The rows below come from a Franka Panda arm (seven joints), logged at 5 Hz.
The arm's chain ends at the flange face. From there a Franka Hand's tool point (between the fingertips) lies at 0.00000 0.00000 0.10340 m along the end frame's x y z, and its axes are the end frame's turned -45 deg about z.
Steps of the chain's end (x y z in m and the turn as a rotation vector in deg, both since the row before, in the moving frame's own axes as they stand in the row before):
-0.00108, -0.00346, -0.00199, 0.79, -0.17, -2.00
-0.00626, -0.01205, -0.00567, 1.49, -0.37, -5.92
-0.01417, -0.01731, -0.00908, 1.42, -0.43, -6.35
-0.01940, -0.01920, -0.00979, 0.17, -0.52, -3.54
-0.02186, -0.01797, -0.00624, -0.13, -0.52, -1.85
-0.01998, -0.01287, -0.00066, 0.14, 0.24, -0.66
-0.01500, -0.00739, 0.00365, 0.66, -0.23, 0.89
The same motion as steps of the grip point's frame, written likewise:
0.00245, -0.00445, -0.00200, 0.68, 0.44, -2.00
0.00540, -0.01539, -0.00571, 1.32, 0.79, -5.92
0.00335, -0.02469, -0.00911, 1.31, 0.70, -6.35
-0.00061, -0.02816, -0.00979, 0.49, -0.25, -3.54
-0.00359, -0.02865, -0.00624, 0.28, -0.46, -1.85
-0.00454, -0.02310, -0.00066, -0.07, 0.27, -0.66
-0.00482, -0.01696, 0.00364, 0.63, 0.30, 0.89

